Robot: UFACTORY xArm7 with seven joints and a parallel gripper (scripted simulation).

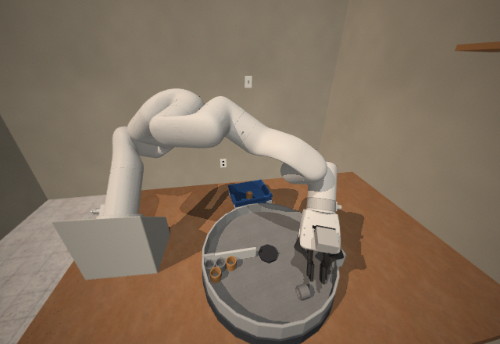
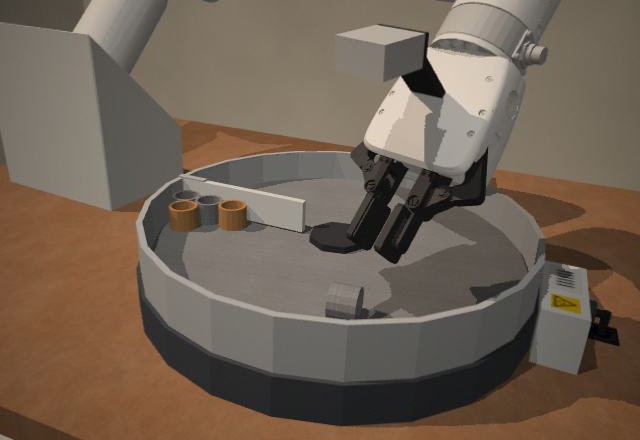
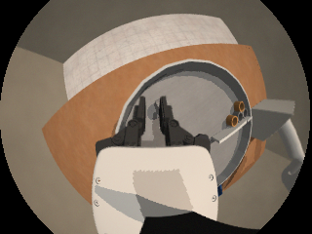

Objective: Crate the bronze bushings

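Right now my hand is 90 mm past the turning table, 130 mm to the right of it and 90 mm above it. Round my hand: blue crate 110 mm behind, 490 mm to the left, 120 mm below.
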